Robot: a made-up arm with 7 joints.
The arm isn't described. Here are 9 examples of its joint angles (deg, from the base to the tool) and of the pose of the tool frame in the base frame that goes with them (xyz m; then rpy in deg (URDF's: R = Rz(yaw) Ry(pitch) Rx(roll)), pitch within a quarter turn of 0, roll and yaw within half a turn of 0).
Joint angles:
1: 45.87 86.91 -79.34 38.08 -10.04 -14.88 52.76
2: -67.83 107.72 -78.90 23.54 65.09 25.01 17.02
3: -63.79 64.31 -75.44 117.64 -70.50 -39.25 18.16
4: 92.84 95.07 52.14 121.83 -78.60 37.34 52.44
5: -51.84 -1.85 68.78 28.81 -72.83 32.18 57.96
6: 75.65 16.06 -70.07 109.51 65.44 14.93 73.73
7: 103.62 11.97 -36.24 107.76 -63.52 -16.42 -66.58
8: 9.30 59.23 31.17 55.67 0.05 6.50 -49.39
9: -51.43 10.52 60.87 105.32 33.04 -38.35 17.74
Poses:
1: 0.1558 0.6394 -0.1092 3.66 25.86 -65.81
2: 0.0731 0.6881 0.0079 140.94 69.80 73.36
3: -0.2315 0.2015 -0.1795 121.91 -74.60 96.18
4: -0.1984 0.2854 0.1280 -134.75 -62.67 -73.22
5: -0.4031 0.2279 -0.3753 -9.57 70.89 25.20
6: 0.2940 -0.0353 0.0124 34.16 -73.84 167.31
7: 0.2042 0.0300 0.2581 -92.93 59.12 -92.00
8: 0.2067 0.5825 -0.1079 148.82 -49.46 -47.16
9: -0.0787 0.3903 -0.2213 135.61 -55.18 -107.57
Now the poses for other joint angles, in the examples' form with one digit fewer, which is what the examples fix.
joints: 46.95 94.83 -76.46 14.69 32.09 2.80 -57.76
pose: 0.023 0.700 0.000 143.7 -2.6 -6.3
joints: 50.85 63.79 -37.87 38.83 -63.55 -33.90 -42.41
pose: 0.331 0.548 -0.101 103.9 31.1 -101.1
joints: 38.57 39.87 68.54 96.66 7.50 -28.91 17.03
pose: 0.113 0.496 0.012 -169.6 -2.0 -115.8
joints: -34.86 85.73 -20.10 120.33 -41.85 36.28 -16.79
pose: 0.123 0.301 -0.197 71.4 25.3 -108.4
